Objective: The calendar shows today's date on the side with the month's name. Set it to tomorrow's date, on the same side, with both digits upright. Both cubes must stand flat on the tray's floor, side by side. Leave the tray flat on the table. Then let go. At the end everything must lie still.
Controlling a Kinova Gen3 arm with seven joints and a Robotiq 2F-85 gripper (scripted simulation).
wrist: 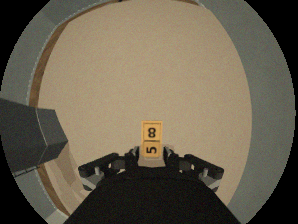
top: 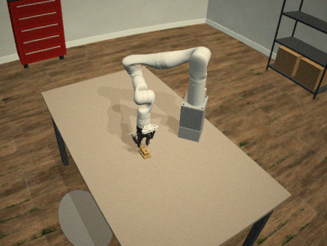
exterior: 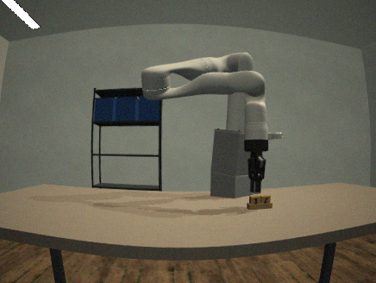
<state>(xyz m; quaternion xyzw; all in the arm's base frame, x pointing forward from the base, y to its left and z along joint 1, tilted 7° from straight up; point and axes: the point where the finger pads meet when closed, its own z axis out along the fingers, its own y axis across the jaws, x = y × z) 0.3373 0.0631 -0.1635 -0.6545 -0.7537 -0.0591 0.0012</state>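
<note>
Now: hand 60 mm above the wooden calendar tray and 20 mm to the right of it.
</note>
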